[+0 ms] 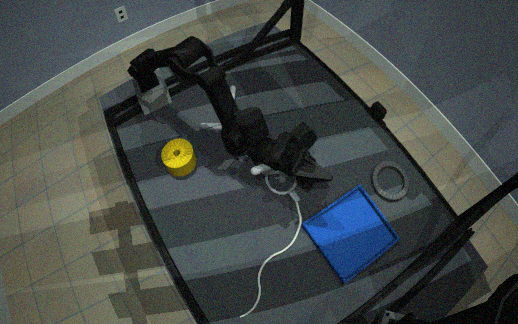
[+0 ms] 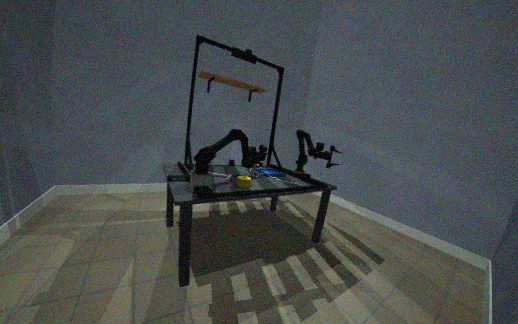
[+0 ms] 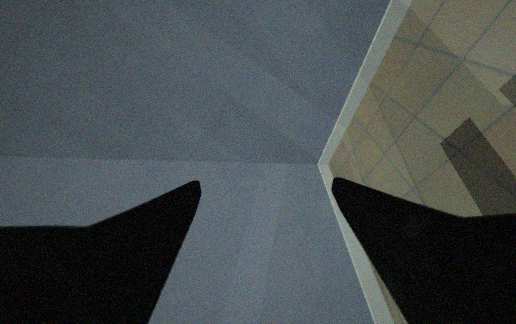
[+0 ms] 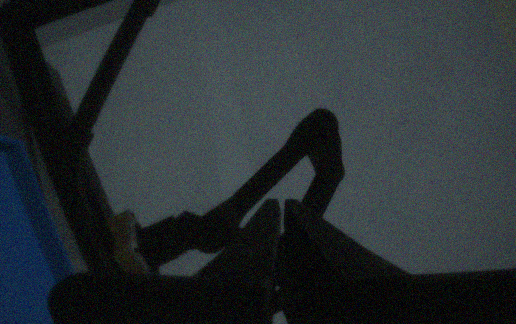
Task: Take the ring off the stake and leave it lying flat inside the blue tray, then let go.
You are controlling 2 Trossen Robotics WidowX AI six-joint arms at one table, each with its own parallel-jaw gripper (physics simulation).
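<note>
A pale thin ring shows beside the right gripper, with a small tab and a white rounded peg end close by; whether this peg is the stake I cannot tell. A thicker grey ring lies flat on the table beyond the blue tray, outside it. No ring lies in the tray. My right gripper is shut, fingertips nearly touching, nothing visible between them, between the pale ring and the tray. My left gripper is open and empty, away from the tray.
A yellow spool stands on the table. A white cable runs from the pale ring's tab across it. White rods lie near the right arm. A black frame with a wooden shelf rises over the table.
</note>
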